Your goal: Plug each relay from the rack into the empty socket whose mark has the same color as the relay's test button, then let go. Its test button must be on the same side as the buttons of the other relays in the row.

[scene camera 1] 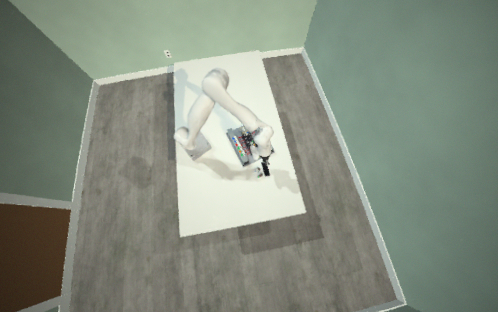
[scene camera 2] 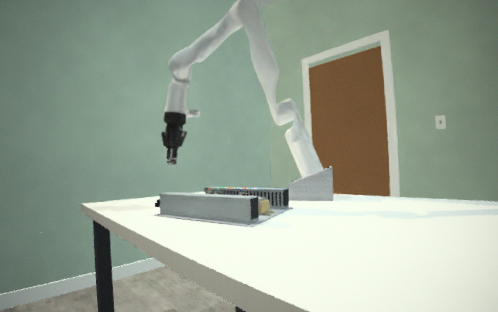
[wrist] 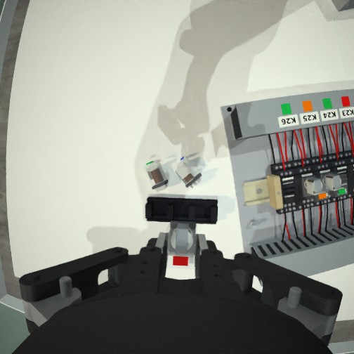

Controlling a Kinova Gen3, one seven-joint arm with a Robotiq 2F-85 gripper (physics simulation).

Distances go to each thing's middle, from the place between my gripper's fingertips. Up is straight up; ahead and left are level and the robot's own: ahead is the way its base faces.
Now: hand 15 cm above the black relay rack (wrist: 165, 209), 1 cm to the left of it and 1 cm short of it.
